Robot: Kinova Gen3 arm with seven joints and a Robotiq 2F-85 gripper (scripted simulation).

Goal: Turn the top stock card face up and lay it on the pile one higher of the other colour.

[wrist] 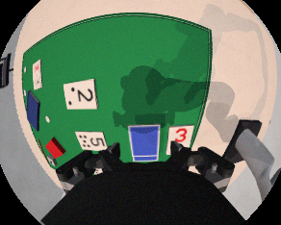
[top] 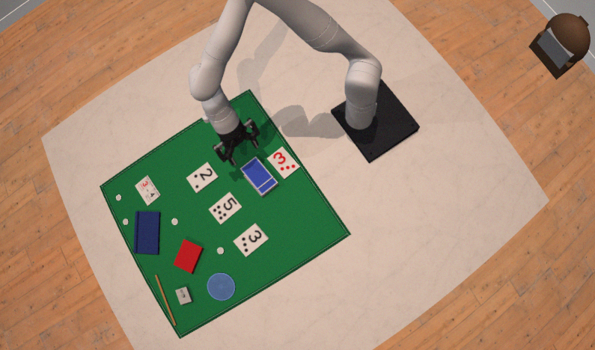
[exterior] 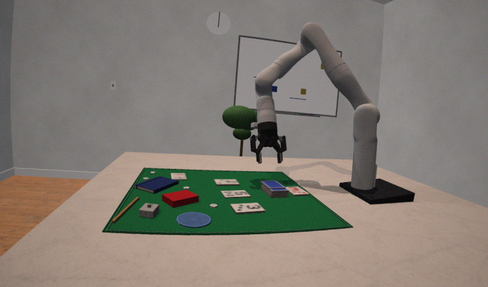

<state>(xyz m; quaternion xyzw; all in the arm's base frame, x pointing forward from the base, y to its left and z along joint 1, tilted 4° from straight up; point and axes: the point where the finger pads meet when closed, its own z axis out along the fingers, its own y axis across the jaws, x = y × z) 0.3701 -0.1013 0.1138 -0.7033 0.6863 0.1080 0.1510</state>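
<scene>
The card lies 50 mm to the left of my hand and 80 mm below it. Also, from my hand: book: 410 mm ahead, 30 mm to the right, 100 mm below; green mat: 180 mm ahead, 50 mm to the left, 120 mm below; red box: 330 mm ahead, 120 mm to the left, 90 mm below.
</scene>
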